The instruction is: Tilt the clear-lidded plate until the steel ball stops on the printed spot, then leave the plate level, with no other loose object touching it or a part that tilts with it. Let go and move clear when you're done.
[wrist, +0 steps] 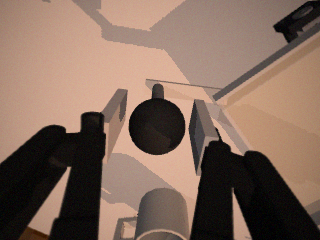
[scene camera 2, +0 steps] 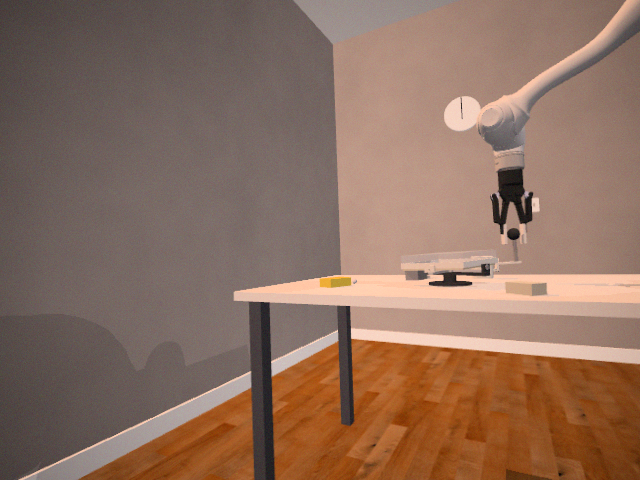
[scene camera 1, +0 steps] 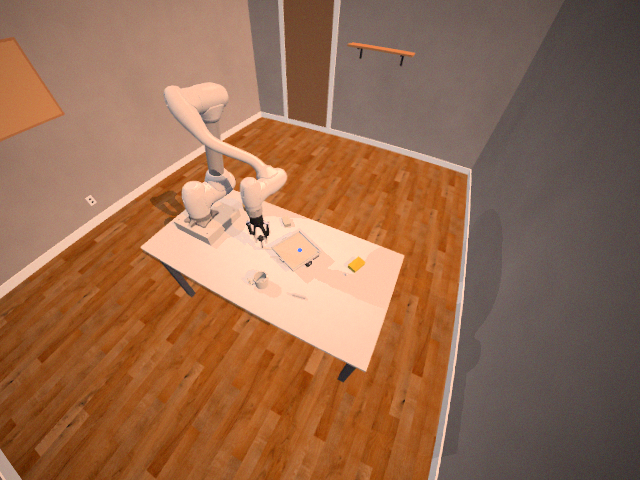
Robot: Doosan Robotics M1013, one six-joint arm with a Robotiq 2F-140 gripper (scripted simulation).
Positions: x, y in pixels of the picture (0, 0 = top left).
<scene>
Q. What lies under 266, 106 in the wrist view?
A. A clear-lidded plate.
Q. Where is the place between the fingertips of my gripper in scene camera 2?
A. At 514, 243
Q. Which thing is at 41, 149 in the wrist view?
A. My gripper.
</scene>
